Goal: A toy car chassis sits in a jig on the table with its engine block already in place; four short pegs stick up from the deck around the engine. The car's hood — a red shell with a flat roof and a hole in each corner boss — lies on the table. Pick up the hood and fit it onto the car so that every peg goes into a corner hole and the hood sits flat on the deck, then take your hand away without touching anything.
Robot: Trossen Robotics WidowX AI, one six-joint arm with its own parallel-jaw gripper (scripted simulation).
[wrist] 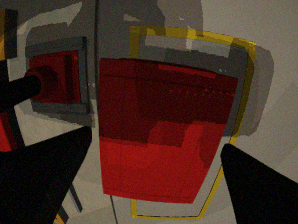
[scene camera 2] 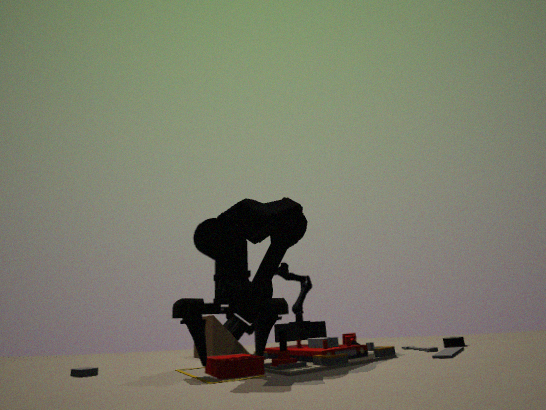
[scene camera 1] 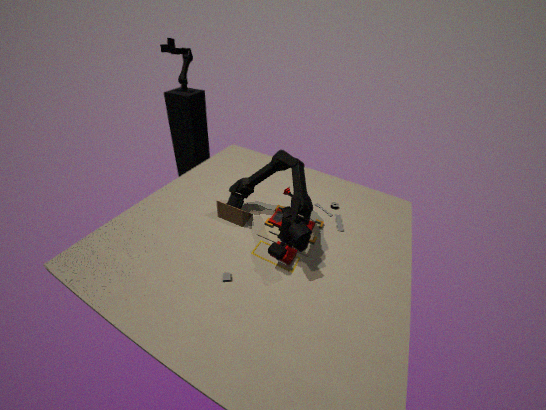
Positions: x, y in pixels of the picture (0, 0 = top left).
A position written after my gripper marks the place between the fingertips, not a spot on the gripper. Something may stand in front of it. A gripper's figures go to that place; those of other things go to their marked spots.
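Labels:
My gripper (wrist: 159, 143), 10 cm from the lens. Red hood (wrist: 160, 125), 8 cm from the lens.

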